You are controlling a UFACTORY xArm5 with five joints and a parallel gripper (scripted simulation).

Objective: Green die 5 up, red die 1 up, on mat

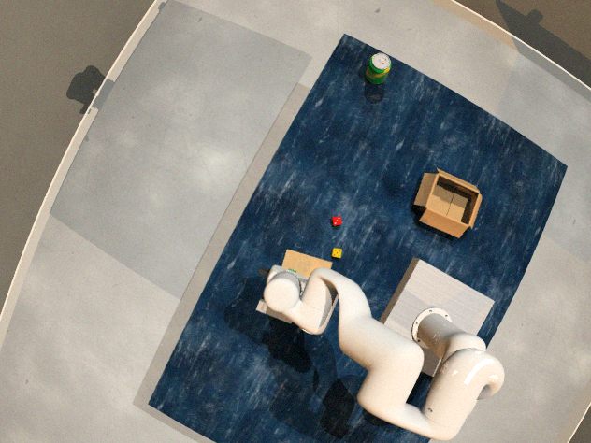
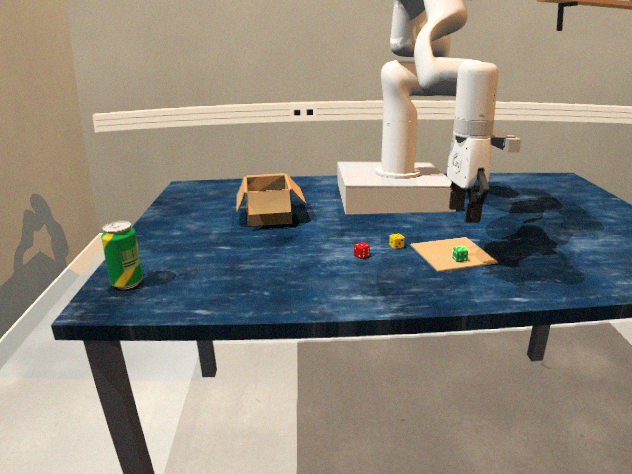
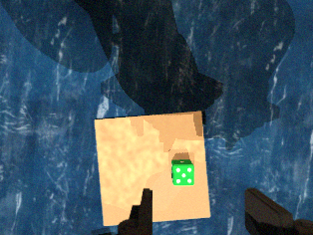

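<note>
My hand is 80 mm past the red die, 190 mm to the left of it and 100 mm above it. Also, from my hand: mat 40 mm behind, 110 mm below; then yellow die 110 mm behind, 100 mm to the right, 100 mm below; then green die 100 mm below.
</note>
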